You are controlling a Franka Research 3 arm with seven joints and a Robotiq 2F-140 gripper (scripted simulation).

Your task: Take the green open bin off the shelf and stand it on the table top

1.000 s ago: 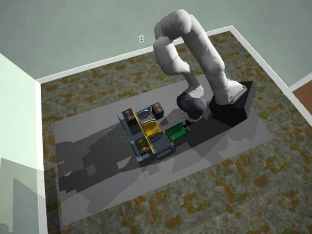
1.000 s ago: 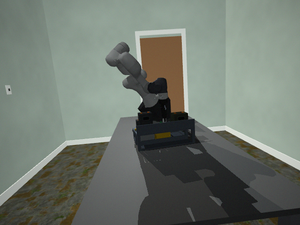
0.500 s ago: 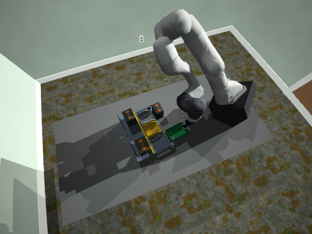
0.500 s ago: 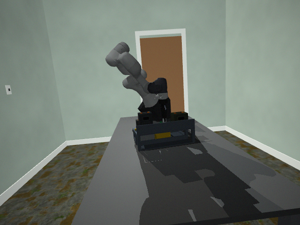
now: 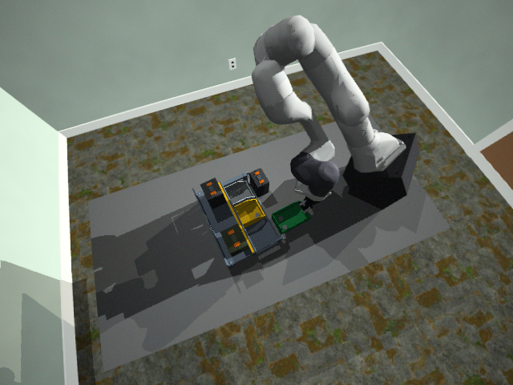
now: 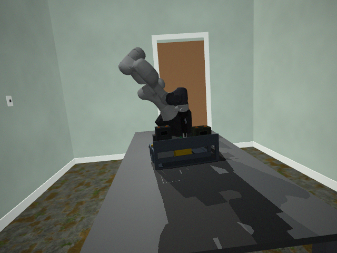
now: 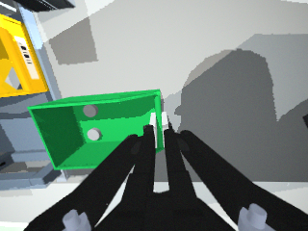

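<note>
Right now the green open bin is 8 cm ahead of my hand, 1 cm to the right of it and 2 cm below it. Round my hand: yellow rail: 32 cm ahead, 14 cm to the right, 5 cm above; yellow bin: 27 cm ahead, 14 cm to the right, 1 cm below.
</note>
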